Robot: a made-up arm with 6 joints.
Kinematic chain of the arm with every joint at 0, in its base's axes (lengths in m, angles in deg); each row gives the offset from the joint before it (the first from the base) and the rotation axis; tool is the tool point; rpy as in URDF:
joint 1: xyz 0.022 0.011 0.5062 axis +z
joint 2: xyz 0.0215 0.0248 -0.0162 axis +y
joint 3: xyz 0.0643 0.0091 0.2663 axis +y
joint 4: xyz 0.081 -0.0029 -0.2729 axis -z
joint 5: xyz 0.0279 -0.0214 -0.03 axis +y
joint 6: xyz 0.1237 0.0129 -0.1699 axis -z
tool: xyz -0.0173 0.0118 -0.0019 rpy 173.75 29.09 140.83
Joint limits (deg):
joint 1: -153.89..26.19
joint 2: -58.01..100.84
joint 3: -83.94..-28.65
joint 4: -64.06..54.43
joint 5: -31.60..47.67
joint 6: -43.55..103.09
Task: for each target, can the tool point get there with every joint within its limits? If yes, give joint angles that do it. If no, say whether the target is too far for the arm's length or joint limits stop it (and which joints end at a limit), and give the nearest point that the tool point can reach.
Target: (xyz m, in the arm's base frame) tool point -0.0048 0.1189 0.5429
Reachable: no: joint limits stop it (at a limit: joint 1, joint 2, joint 3, joint 5, joint 6) | nearest point 0.2965 0.1928 0.7076 | short by 0.351 m
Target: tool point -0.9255 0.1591 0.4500
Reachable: no: too far | nearest point -0.6443 -0.1396 0.4563 | short by 0.410 m
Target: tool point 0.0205 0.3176 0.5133
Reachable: no: joint limits stop it (at a limit: joint 1, joint 3, joint 4, joint 5) | nearest point 0.2842 0.4046 0.5703 | short by 0.283 m
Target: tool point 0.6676 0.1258 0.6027
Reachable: yes | joints 11.62 17.82 -64.89 14.70 -14.98 -25.19
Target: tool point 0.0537 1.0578 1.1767
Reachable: no: too far | nearest point 0.2418 0.3933 0.9945 | short by 0.714 m
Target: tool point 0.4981 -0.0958 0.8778
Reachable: yes | joints -2.82 -17.43 -53.83 35.01 -20.99 82.32
